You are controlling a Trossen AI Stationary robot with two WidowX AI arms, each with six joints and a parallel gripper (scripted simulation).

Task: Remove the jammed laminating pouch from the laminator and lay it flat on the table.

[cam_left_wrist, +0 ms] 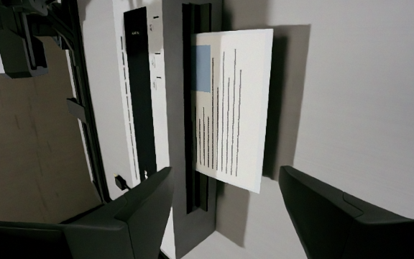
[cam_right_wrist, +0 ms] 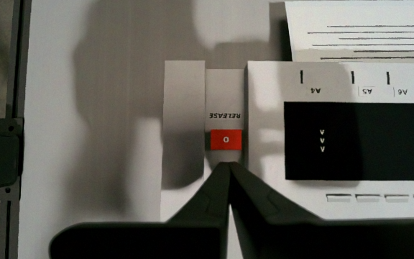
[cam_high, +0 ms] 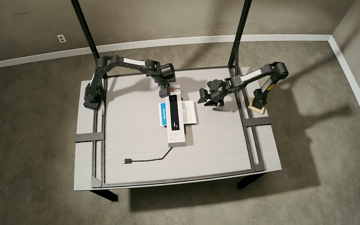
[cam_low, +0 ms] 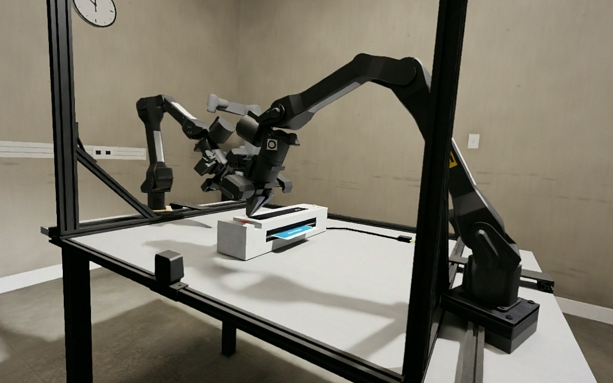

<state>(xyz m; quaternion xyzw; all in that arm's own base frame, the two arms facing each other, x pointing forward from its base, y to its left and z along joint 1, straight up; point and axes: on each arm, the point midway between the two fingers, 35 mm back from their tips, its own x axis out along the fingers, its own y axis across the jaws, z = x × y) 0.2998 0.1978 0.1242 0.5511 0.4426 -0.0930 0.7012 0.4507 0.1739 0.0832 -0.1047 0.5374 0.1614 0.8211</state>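
My right gripper is now 5 cm above the red release key and 3 cm to the right of it. Round my right hand: plug (43 cm ahead, 23 cm to the right, 12 cm below).
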